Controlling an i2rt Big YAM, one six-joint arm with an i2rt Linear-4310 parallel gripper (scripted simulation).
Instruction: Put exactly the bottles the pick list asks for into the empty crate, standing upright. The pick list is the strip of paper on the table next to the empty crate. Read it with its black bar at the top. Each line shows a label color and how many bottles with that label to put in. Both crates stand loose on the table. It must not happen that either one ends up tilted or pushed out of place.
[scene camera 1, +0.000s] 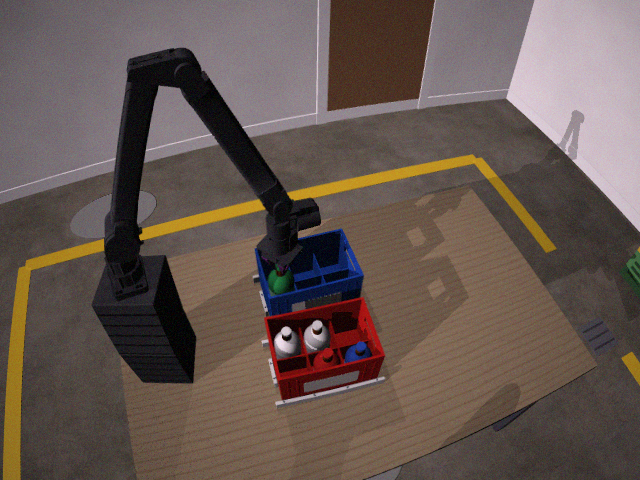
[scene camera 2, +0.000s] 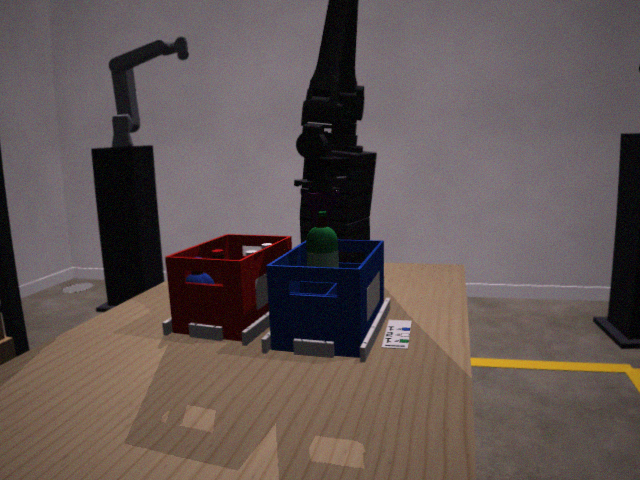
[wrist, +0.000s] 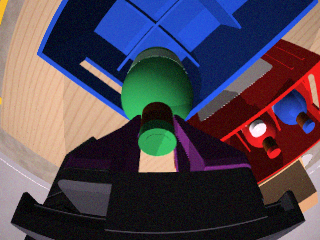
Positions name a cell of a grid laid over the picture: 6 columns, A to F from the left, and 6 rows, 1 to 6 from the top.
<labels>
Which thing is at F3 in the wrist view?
A blue bottle.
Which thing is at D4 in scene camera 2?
A blue crate.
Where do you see my gripper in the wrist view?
C4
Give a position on a blue crate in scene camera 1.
D4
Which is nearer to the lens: the green bottle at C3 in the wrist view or the blue crate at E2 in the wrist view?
The green bottle.
</labels>
